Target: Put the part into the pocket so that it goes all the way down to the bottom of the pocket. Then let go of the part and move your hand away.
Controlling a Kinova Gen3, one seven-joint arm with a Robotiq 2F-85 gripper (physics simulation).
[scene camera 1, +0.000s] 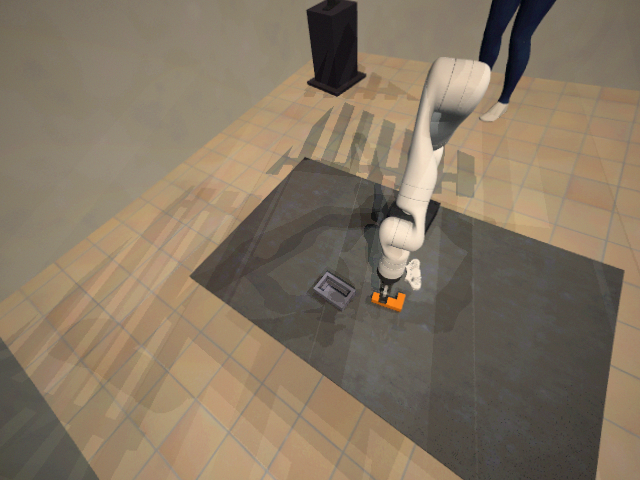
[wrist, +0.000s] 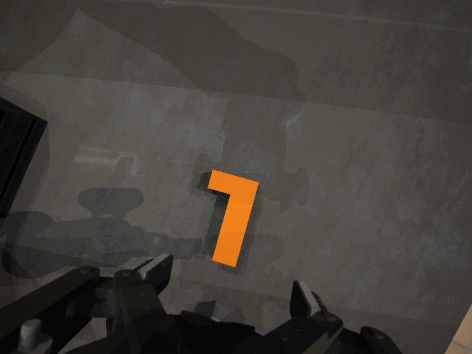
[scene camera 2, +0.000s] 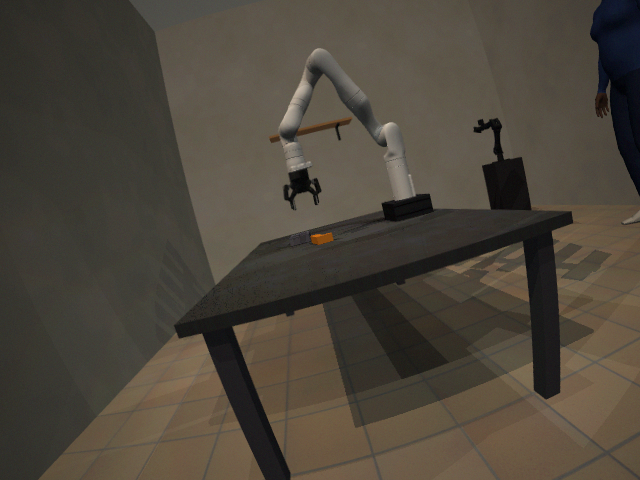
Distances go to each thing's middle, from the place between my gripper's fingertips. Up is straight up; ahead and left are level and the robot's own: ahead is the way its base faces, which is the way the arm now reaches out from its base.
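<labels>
Orange L-shaped part (wrist: 242, 191): my hand 130 mm above it, 30 mm past, 10 mm to the right. Grey block with pocket (scene camera 1: 335, 291): 130 mm below my hand, 90 mm ahead, 160 mm to the right. Nearest to my hand of the things named here, going by their middles: the orange L-shaped part.
</labels>
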